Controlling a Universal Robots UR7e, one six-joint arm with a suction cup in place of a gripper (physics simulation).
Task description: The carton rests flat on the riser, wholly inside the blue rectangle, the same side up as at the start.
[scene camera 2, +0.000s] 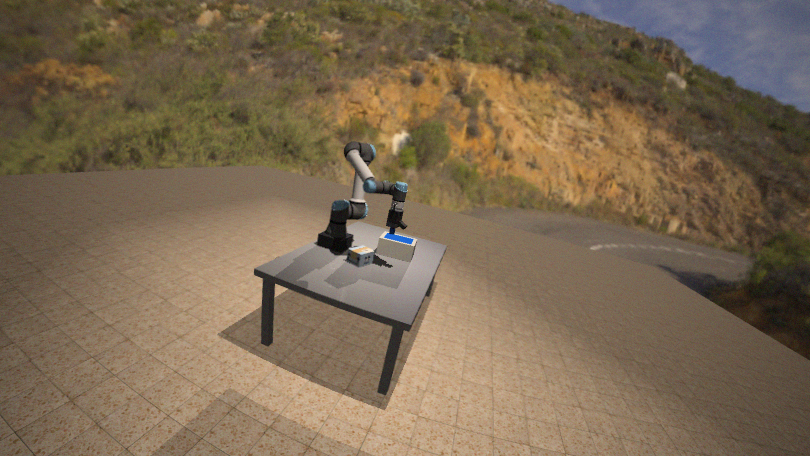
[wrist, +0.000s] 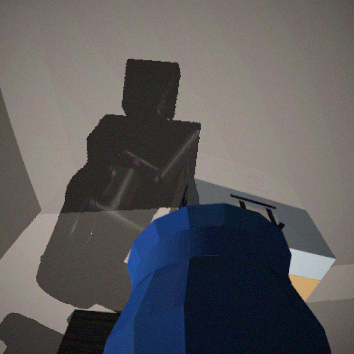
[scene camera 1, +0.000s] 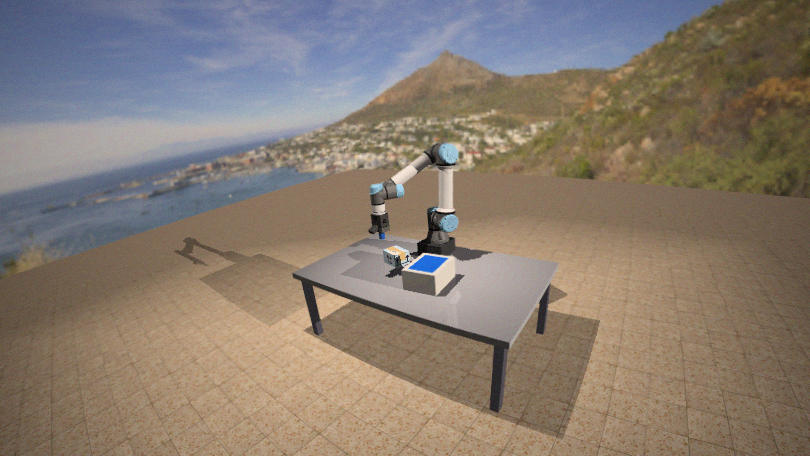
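Observation:
The carton is a small box with grey sides, black arrow marks and a pale top with an orange band. It rests on the table beside the riser, a cream block. The blue rectangle lies on the riser's top and bears nothing. My gripper, a blue suction cup, points down with nothing on it. It hangs above the table near the carton, apart from it. In the wrist view the cup hides part of the carton.
The grey table bears the arm's black base, which stands behind the carton and riser in scene camera 1. The arm's dark shadow falls on the table in the wrist view.

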